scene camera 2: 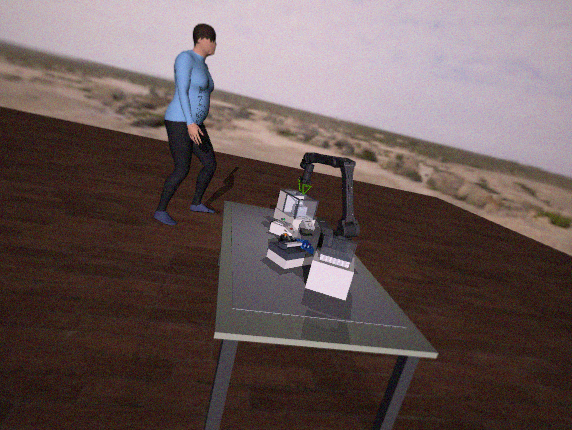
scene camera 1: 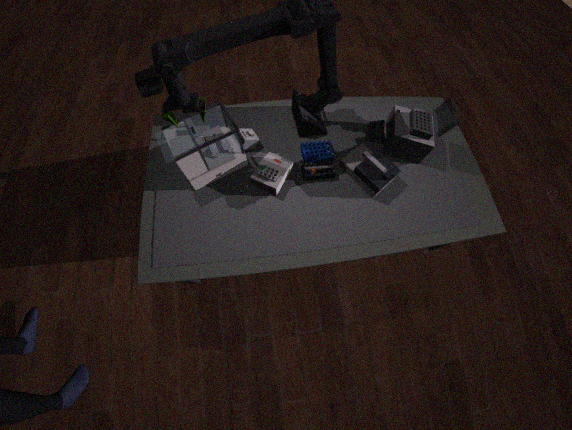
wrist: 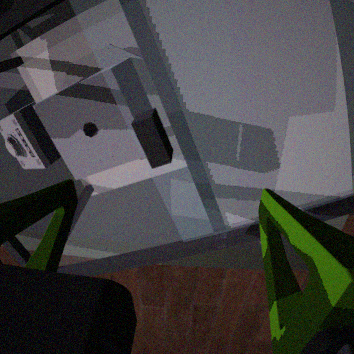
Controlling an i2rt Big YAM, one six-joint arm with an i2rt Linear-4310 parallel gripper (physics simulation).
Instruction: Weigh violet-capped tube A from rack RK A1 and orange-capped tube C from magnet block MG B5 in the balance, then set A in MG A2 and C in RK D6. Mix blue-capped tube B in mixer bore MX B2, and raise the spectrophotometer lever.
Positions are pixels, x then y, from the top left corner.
Scene:
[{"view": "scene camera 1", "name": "my gripper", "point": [190,123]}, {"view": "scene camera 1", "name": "balance door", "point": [174,141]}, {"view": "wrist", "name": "my gripper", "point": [165,194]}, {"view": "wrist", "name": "balance door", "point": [219,106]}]

